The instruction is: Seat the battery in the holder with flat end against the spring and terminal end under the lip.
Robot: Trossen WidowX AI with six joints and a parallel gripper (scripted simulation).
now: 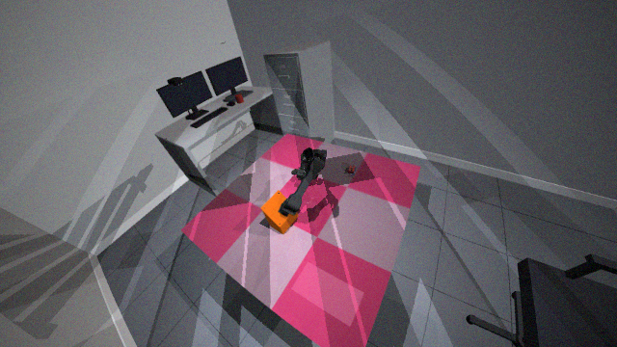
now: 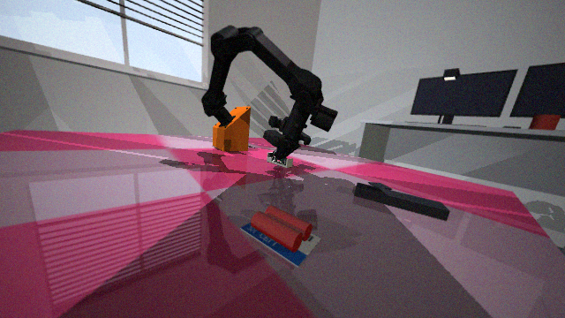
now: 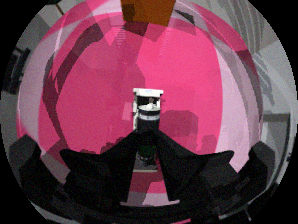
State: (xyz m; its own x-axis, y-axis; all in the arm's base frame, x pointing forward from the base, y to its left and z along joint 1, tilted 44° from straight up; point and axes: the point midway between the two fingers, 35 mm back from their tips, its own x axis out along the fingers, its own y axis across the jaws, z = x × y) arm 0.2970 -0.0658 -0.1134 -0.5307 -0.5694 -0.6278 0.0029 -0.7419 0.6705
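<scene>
Now: the battery 10 mm above my gripper tip. From my gripper tip the other things lie so: flat black bar: 350 mm ahead, 10 mm to the right.
</scene>
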